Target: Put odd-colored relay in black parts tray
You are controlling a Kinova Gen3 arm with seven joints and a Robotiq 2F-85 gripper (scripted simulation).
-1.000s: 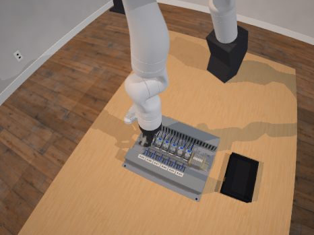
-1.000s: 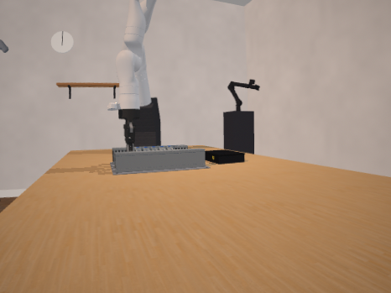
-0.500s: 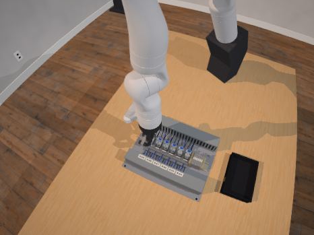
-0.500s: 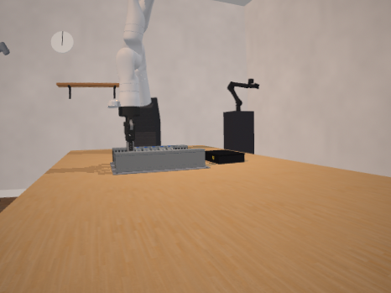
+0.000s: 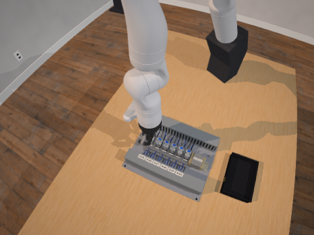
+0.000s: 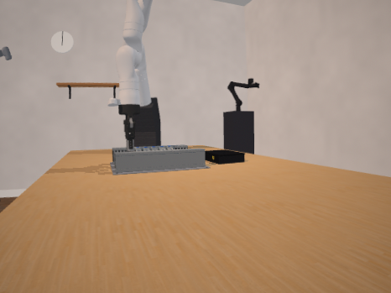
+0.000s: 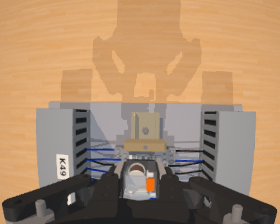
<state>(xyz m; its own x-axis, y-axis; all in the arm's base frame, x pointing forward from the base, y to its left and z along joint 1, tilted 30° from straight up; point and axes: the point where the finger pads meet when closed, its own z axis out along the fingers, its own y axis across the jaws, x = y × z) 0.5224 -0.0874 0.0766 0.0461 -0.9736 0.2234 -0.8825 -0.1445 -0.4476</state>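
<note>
Now: the relay 10 mm below my hand. The rest, counted from my hand: black parts tray (30 mm behind, 360 mm to the left, 60 mm below).
</note>
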